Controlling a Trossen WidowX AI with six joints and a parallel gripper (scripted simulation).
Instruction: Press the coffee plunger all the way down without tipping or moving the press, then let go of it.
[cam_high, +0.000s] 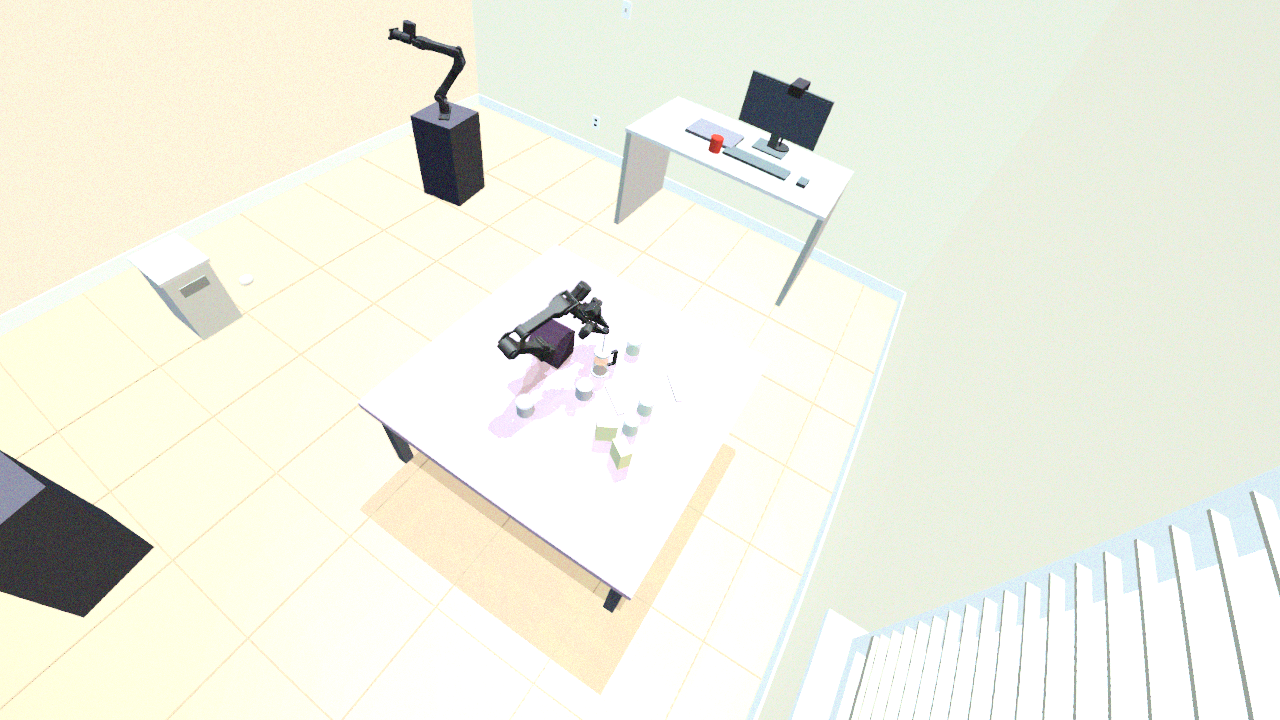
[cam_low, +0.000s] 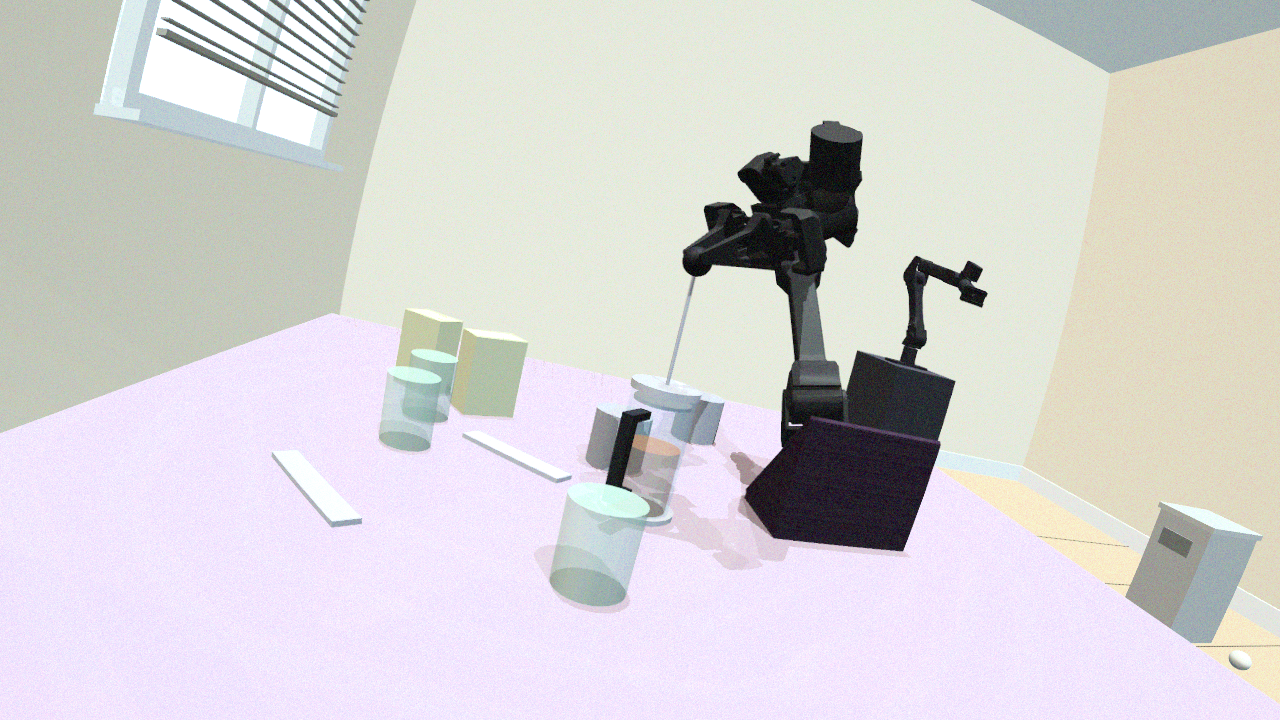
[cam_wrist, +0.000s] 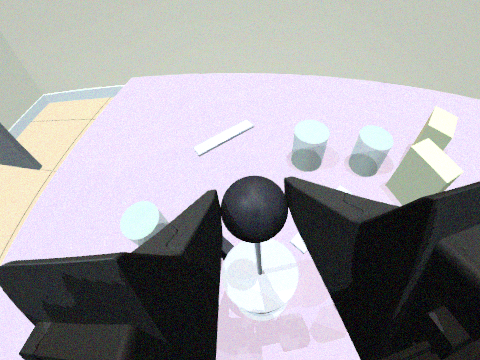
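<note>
Now: the coffee press 1 cm to the left of my gripper tip and 14 cm below it.
</note>
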